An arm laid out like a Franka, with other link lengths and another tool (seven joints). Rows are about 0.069 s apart.
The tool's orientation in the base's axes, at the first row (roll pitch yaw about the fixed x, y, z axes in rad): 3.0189, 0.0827, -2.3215
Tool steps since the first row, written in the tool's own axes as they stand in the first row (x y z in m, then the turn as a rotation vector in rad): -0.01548, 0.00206, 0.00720, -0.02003, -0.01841, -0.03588; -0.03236, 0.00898, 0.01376, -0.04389, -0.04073, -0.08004; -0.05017, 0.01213, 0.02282, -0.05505, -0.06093, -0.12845; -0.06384, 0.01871, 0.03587, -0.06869, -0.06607, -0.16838; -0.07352, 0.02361, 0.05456, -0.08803, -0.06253, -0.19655; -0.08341, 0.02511, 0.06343, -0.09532, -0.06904, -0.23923; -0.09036, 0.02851, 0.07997, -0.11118, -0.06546, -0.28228; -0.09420, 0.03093, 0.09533, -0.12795, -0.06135, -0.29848; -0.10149, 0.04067, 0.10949, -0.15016, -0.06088, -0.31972; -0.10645, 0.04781, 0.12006, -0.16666, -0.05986, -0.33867; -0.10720, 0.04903, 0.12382, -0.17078, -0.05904, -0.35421; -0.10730, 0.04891, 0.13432, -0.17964, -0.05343, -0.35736; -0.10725, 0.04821, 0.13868, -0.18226, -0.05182, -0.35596
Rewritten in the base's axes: 0.00877, 0.01369, -0.00559, 0.02831, -0.00288, 0.03490; 0.01496, 0.03157, -0.00984, 0.06236, -0.00677, 0.07782; 0.02445, 0.04796, -0.01695, 0.08637, -0.01911, 0.12416; 0.02849, 0.06419, -0.02792, 0.10075, -0.01834, 0.16416; 0.03085, 0.07721, -0.04501, 0.11225, -0.00592, 0.19405; 0.03618, 0.08669, -0.05279, 0.12341, -0.01108, 0.23607; 0.03786, 0.09641, -0.06816, 0.13301, -0.00330, 0.28040; 0.03818, 0.10303, -0.08274, 0.14195, 0.00934, 0.29831; 0.03553, 0.11690, -0.09495, 0.15741, 0.02280, 0.32121; 0.03331, 0.12681, -0.10413, 0.16852, 0.03279, 0.34144; 0.03280, 0.12871, -0.10763, 0.17124, 0.03411, 0.35725; 0.03260, 0.13021, -0.11803, 0.17326, 0.04387, 0.36178; 0.03294, 0.13033, -0.12243, 0.17382, 0.04706, 0.36081
